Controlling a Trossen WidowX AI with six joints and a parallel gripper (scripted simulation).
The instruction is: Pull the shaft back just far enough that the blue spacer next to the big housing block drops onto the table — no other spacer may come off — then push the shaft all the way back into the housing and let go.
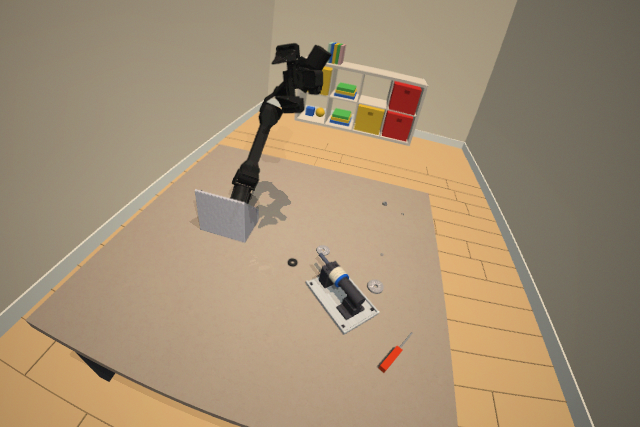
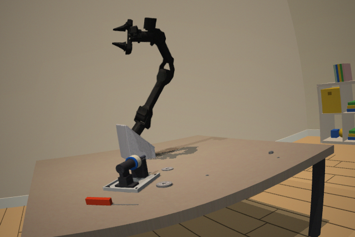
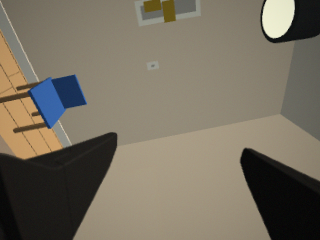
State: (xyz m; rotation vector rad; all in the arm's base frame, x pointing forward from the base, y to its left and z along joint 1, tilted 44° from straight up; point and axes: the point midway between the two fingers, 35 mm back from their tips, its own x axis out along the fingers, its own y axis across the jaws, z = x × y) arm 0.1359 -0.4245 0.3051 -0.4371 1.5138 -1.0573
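Now: the thin dark shaft 25 cm ahead of my gripper tip, 4 cm to the right of it and 58 cm below it. The rest, counted from my gripper tip: small black ring (10 cm ahead, 2 cm to the left, 65 cm below); then blue spacer (28 cm ahead, 8 cm to the right, 58 cm below).
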